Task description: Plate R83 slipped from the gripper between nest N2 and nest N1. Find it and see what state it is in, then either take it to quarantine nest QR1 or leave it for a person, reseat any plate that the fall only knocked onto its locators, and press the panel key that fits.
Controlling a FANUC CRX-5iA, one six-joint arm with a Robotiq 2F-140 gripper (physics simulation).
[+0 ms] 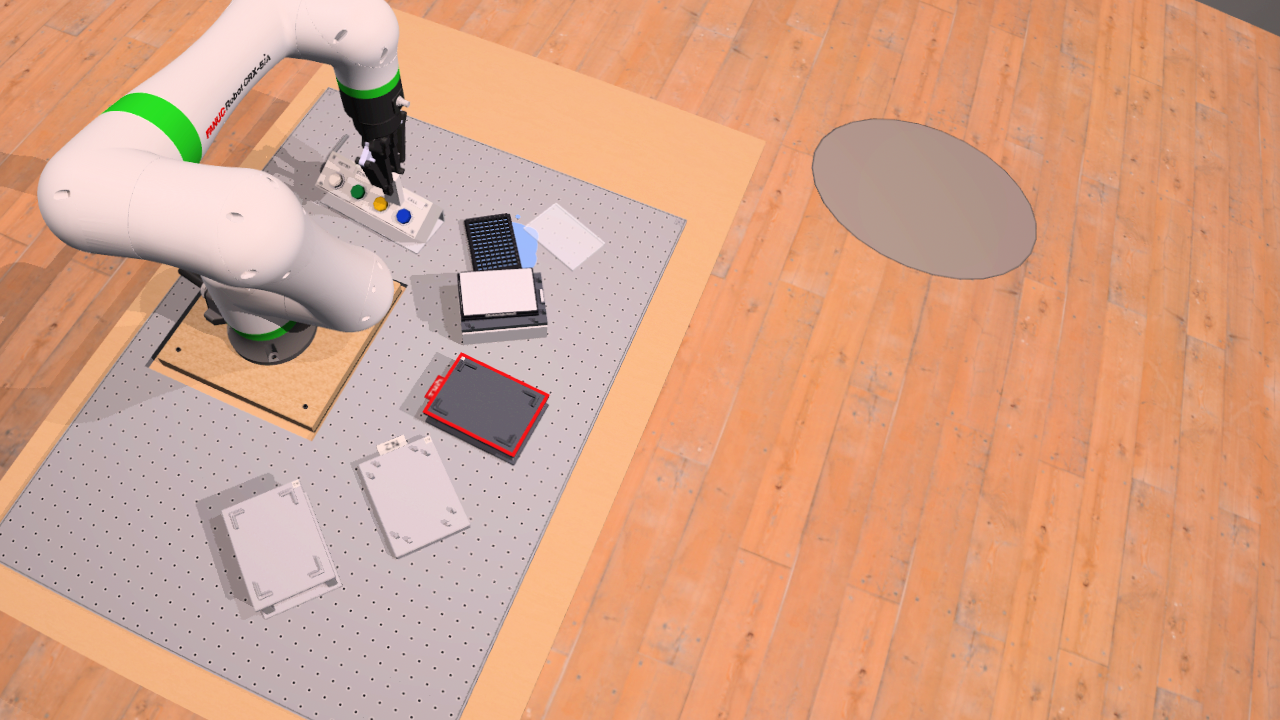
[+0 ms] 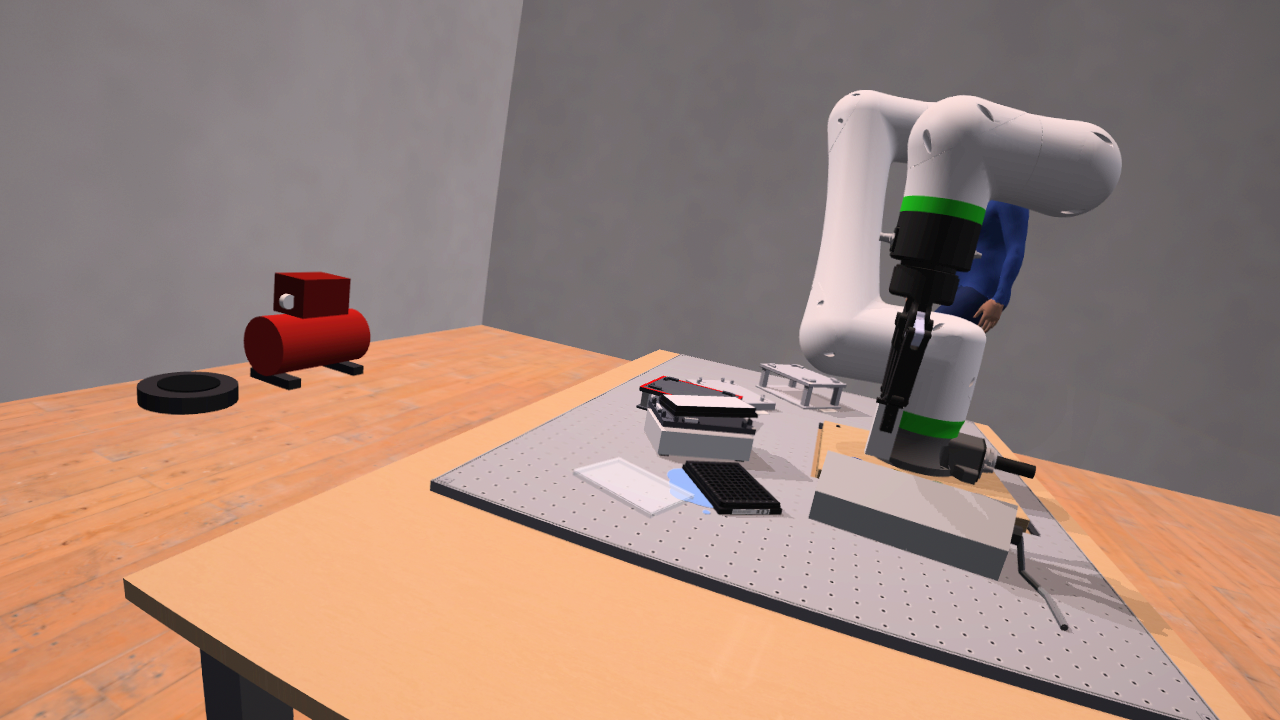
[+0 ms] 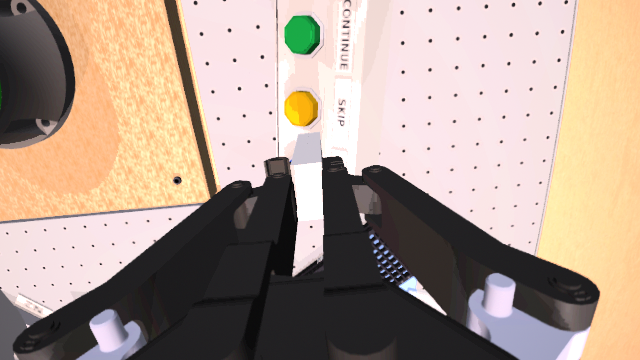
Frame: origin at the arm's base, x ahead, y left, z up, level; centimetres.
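Seen in the pictures: gripper, between the fingertips: (image 1: 395, 200) (image 2: 876, 455) (image 3: 311, 153); arm's base, origin of its link: (image 1: 273, 326) (image 2: 911, 459).
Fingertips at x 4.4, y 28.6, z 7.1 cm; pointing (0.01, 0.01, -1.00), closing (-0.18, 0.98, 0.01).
Offsets run from my fingertips to a thing's top centre. "*": to the spot under its first point.
My gripper (image 1: 391, 189) (image 2: 887, 422) (image 3: 311, 153) is shut, tips low over the key panel @[dy +1.3, dx -5.4, dz -0.2 cm] (image 1: 425, 217) (image 2: 913, 505) (image 3: 295, 70), by a pale upright piece (image 3: 307, 147) between the yellow key @[dy -0.9, dx -2.8, dz -1.1 cm] (image 1: 380, 204) (image 3: 301, 108) and the blue key @[dy -0.6, dx +2.2, dz -1.1 cm] (image 1: 403, 215). The green key @[dy -1.1, dx -7.8, dz -1.1 cm] (image 1: 358, 191) (image 3: 302, 34) and white key @[dy -1.3, dx -12.8, dz -1.1 cm] (image 1: 334, 180) also show. A black well plate @[dy +6.4, dx +16.0, dz -7.1 cm] (image 1: 492, 240) (image 2: 731, 486) (image 3: 390, 257) lies on the table beside a blue spill @[dy +11.9, dx +19.6, dz -8.4 cm] (image 1: 527, 245) (image 2: 684, 486) and a detached clear lid @[dy +15.6, dx +25.3, dz -7.8 cm] (image 1: 565, 234) (image 2: 631, 486). Its label is unreadable. A white-topped plate @[dy -4.5, dx +25.1, dz +0.0 cm] (image 1: 498, 291) (image 2: 707, 405) sits, seemingly tilted, on a raised nest.
A red-edged dark nest @[dy -20.9, dx +34.4, dz -3.9 cm] (image 1: 486, 404) (image 2: 689, 387) and two pale nests @[* dy -39.4, dx +33.6, dz -7.0 cm] (image 1: 413, 497) @[* dy -57.2, dx +23.3, dz -2.8 cm] (image 1: 279, 546) stand further along the table, without plates. A person in blue (image 2: 1006, 255) is partly hidden behind the arm. A red compressor (image 2: 308, 335) stands on the floor.
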